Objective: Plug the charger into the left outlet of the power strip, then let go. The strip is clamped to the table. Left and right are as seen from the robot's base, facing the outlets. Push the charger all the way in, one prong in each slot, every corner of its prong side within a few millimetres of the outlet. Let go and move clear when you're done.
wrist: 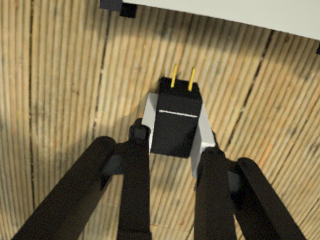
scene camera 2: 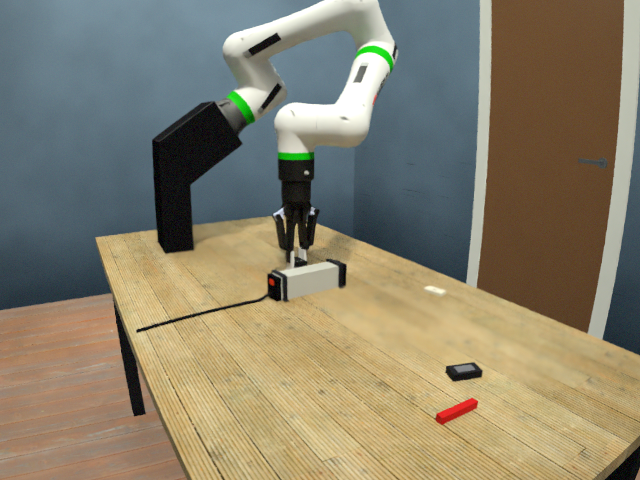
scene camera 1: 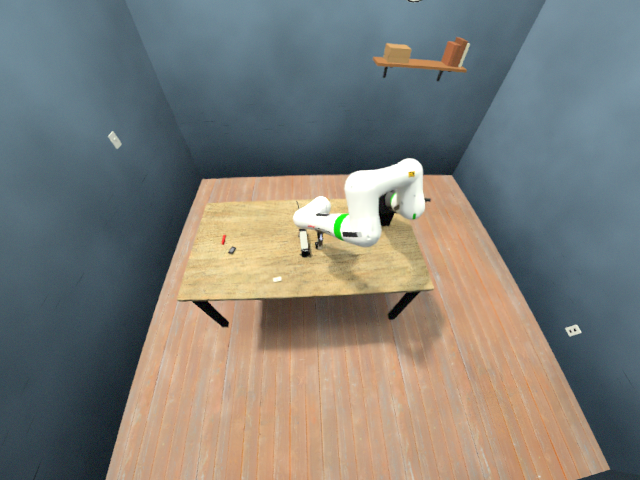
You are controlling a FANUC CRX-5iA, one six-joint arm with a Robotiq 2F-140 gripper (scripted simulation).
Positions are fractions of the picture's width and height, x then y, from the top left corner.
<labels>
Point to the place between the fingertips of my gripper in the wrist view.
0.54,0.47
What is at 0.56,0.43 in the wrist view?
A black charger.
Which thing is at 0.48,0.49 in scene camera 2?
My gripper.
</labels>
